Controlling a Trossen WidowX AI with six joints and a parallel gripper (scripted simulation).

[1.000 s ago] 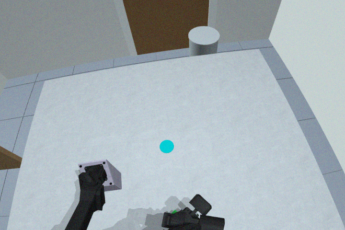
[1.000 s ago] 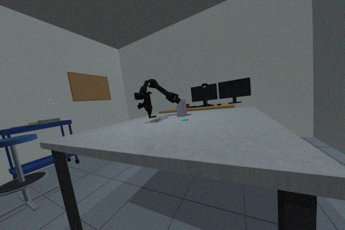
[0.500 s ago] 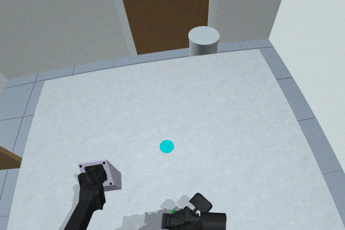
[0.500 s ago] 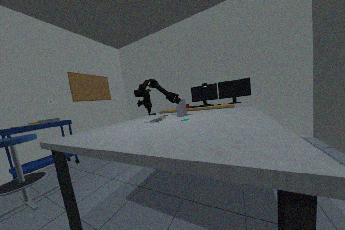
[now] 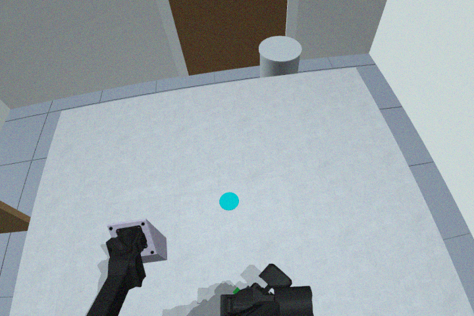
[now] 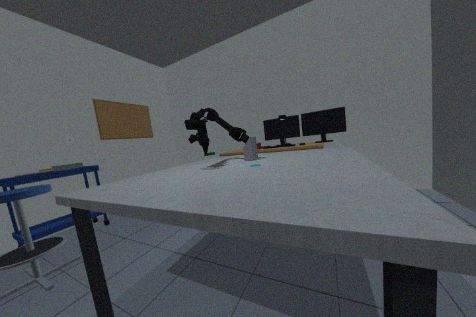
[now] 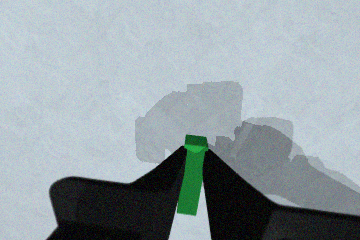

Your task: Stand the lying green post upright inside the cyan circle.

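My gripper tip is now 31 cm to the right of the cyan circle, 9 cm above it and 1 cm past it. The rest, counted from my gripper tip: green post: 2 cm to the left, 1 cm behind.
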